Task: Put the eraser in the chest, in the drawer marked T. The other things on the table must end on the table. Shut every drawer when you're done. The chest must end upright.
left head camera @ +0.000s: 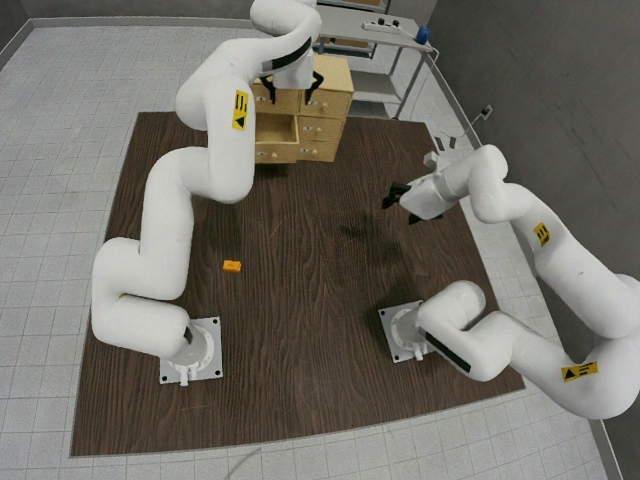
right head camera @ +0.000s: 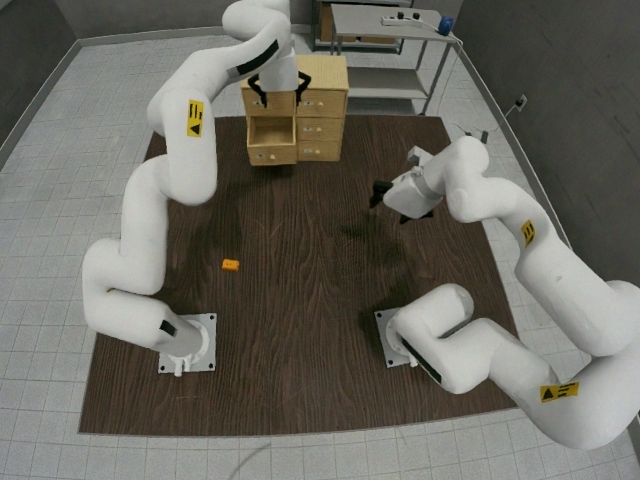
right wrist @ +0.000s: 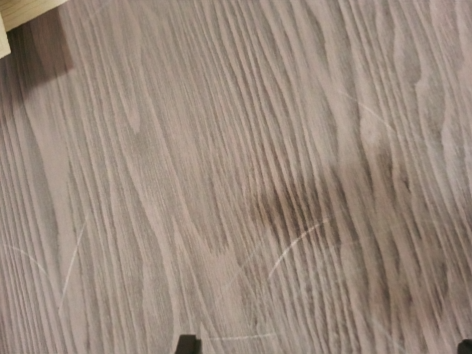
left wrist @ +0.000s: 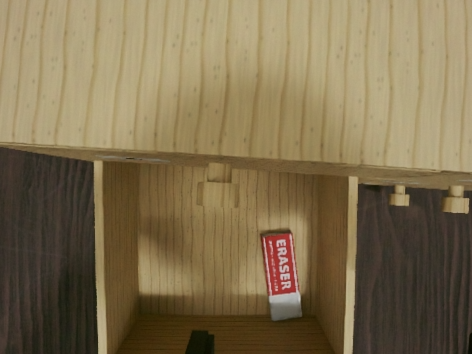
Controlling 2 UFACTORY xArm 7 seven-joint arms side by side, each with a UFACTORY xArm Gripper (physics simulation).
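Seen in the pictures: left gripper, fingertip midpoint: (left head camera: 289, 101) (right head camera: 281, 104); right gripper, fingertip midpoint: (left head camera: 396, 212) (right head camera: 386, 211); left arm's base at its link origin: (left head camera: 190, 349) (right head camera: 187, 342); right arm's base at its link origin: (left head camera: 409, 329).
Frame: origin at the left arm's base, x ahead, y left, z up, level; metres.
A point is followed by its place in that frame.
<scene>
The wooden chest (left head camera: 336, 73) {x 0.720, y -0.476, z 0.319 m} (right head camera: 323, 72) {x 0.720, y -0.448, z 0.319 m} (left wrist: 225, 75) {x 0.676, y -0.277, z 0.319 m} stands upright at the back. Its left-column middle drawer (left head camera: 276, 153) {x 0.533, y -0.279, z 0.150 m} (right head camera: 273, 155) {x 0.530, y -0.275, z 0.153 m} (left wrist: 351, 260) {x 0.598, y -0.345, z 0.201 m} is pulled out; the other visible drawers look shut. The drawer letters are too small to read. The eraser (left wrist: 283, 272) {x 0.576, y -0.314, z 0.122 m}, red and white, lies flat in the open drawer, near its right wall in the left wrist view. My left gripper (left head camera: 290, 102) {x 0.580, y -0.312, z 0.309 m} (right head camera: 281, 104) {x 0.580, y -0.312, z 0.309 m} is open, above the open drawer in front of the chest's top row, apart from the eraser. My right gripper (left head camera: 400, 212) {x 0.236, y -0.557, z 0.239 m} (right head camera: 388, 212) {x 0.236, y -0.557, z 0.239 m} (right wrist: 327, 345) {x 0.236, y -0.557, z 0.239 m} is open above the table's right side.
An orange block (left head camera: 231, 266) {x 0.221, y -0.121, z 0.018 m} (right head camera: 230, 265) {x 0.221, y -0.123, z 0.018 m} lies on the dark wooden table (left head camera: 310, 361) {x -0.071, y -0.313, z 0.000 m} (right head camera: 310, 361) {x -0.076, y -0.341, z 0.000 m}, left of the middle. A knob (left wrist: 218, 192) {x 0.640, y -0.272, z 0.271 m} of the top-row drawer juts over the open drawer. A grey metal workbench (left head camera: 356, 25) (right head camera: 361, 18) stands behind the chest.
</scene>
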